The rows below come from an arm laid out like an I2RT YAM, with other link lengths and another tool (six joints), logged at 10 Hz.
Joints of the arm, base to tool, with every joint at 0 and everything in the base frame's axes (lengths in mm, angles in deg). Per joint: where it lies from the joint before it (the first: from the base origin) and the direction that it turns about. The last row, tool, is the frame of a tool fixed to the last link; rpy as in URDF.
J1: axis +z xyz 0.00 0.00 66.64
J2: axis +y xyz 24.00 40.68 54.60
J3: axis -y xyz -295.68 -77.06 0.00
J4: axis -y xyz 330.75 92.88 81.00
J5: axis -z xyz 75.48 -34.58 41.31
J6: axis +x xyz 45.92 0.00 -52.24
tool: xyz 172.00 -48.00 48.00 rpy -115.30 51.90 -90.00
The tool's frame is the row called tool.
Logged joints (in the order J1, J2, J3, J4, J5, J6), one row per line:
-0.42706 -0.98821 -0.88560 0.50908 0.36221 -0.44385
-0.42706 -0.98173 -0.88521 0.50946 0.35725 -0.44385
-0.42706 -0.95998 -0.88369 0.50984 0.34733 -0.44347
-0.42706 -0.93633 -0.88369 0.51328 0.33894 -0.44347
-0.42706 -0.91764 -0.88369 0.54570 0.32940 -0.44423
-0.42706 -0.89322 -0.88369 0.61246 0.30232 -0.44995
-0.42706 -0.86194 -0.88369 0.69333 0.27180 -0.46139
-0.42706 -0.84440 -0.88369 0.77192 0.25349 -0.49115
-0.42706 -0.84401 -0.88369 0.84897 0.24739 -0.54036
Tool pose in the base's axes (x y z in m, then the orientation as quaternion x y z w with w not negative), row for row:
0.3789 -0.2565 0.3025 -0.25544 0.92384 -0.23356 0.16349
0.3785 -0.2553 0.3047 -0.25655 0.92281 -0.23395 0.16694
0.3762 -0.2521 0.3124 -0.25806 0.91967 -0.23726 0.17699
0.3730 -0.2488 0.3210 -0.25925 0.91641 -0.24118 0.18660
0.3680 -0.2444 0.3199 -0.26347 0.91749 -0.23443 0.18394
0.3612 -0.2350 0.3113 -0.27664 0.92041 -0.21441 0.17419
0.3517 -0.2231 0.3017 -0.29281 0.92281 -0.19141 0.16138
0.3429 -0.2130 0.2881 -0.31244 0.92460 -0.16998 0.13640
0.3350 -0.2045 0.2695 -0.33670 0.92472 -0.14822 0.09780
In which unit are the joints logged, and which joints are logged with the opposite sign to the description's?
The joints are logged in radians. Opposite sign: J2, J3, J4.
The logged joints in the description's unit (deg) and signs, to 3 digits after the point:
-24.469 56.620 50.741 -29.168 20.753 -25.431
-24.469 56.249 50.719 -29.190 20.469 -25.431
-24.469 55.003 50.632 -29.212 19.901 -25.409
-24.469 53.648 50.632 -29.409 19.420 -25.409
-24.469 52.577 50.632 -31.266 18.873 -25.453
-24.469 51.178 50.632 -35.091 17.322 -25.780
-24.469 49.386 50.632 -39.725 15.573 -26.436
-24.469 48.381 50.632 -44.228 14.524 -28.141
-24.469 48.358 50.632 -48.642 14.174 -30.960

